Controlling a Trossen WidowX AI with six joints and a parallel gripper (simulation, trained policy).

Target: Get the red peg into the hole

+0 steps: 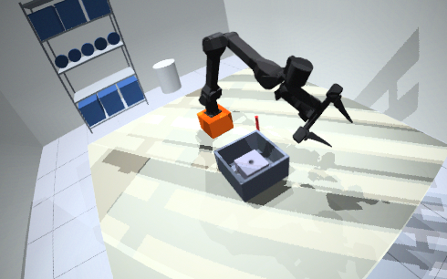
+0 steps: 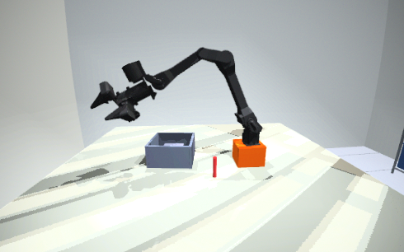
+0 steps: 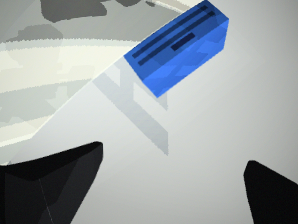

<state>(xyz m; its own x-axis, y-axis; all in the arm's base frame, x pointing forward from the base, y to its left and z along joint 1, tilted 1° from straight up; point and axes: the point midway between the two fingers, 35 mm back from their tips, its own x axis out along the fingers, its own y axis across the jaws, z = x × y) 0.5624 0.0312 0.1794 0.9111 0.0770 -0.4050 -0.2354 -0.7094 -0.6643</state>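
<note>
Now: gripper tip 420 mm past the red peg, 70 mm to the right of it and 200 mm above it. Round my gripper tip: plate (260 mm behind, 120 mm to the right, 200 mm below); grey box (260 mm behind, 120 mm to the right, 220 mm below).
</note>
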